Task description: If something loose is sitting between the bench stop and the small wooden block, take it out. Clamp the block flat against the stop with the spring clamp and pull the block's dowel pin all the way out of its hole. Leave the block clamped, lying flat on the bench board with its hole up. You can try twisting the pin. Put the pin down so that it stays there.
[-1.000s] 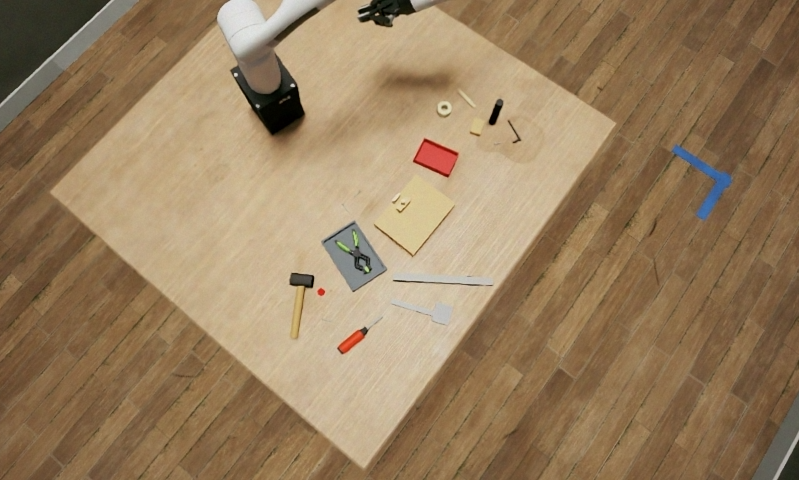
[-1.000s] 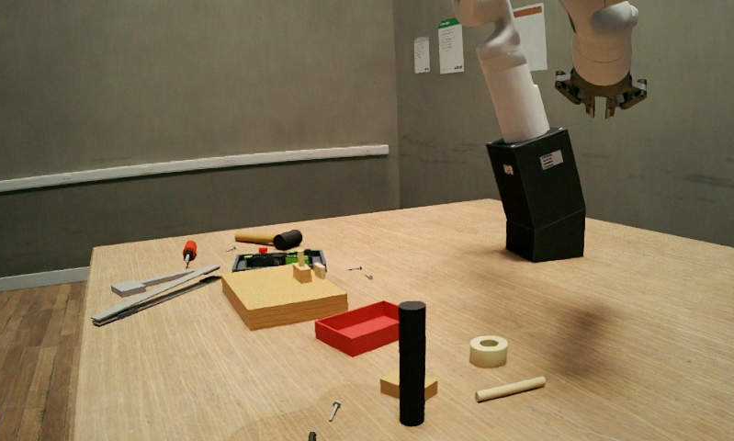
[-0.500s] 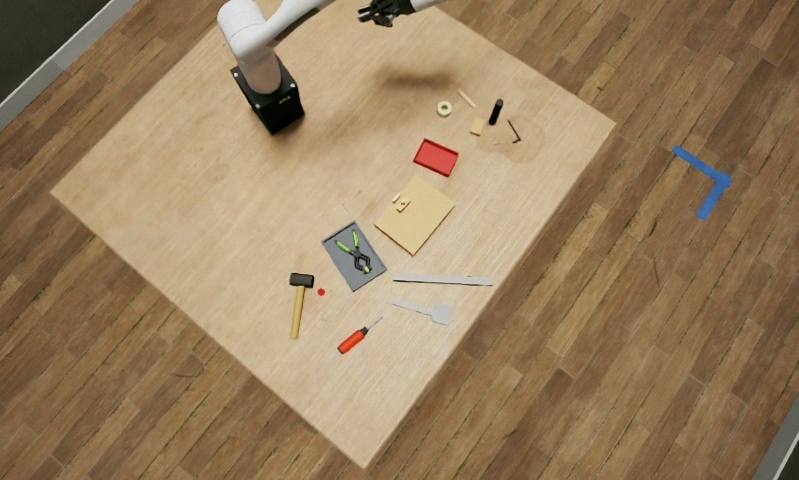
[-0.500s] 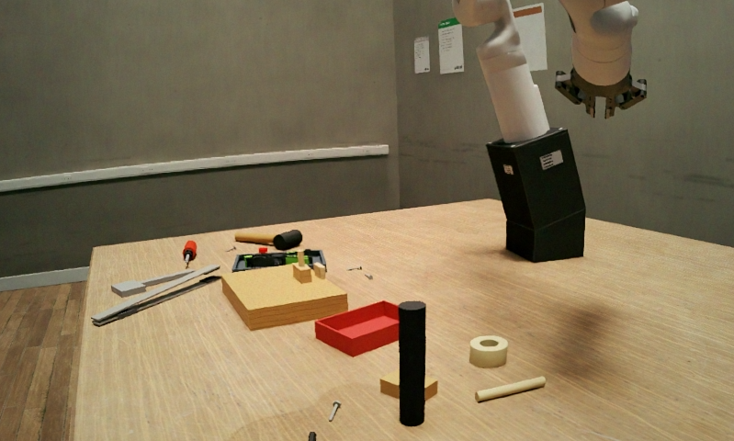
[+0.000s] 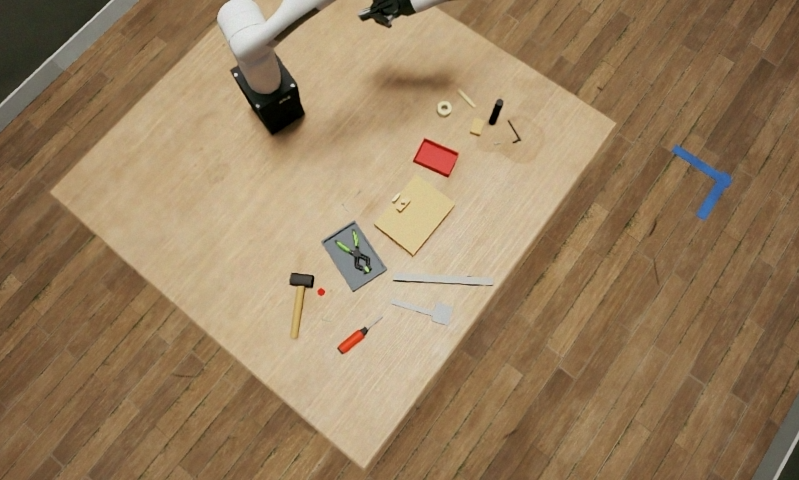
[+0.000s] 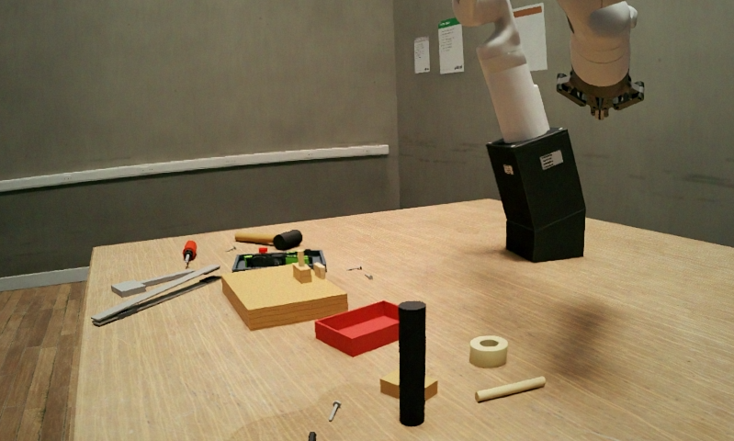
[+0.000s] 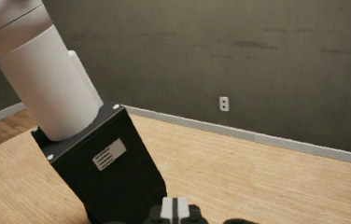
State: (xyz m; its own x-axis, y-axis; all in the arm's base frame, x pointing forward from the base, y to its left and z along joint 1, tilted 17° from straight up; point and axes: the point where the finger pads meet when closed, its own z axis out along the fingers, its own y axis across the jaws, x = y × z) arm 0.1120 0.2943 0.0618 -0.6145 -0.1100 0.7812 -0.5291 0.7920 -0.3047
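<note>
Now: hand 350 mm short of the dowel pin, 300 mm to the left of it and 240 mm above it. The rest, counted from my hand: dowel: 290 mm ahead, 120 mm to the left, 290 mm below; then tape ring: 260 mm ahead, 40 mm to the left, 290 mm below; then red tray: 330 mm ahead, 110 mm to the right, 290 mm below.
</note>
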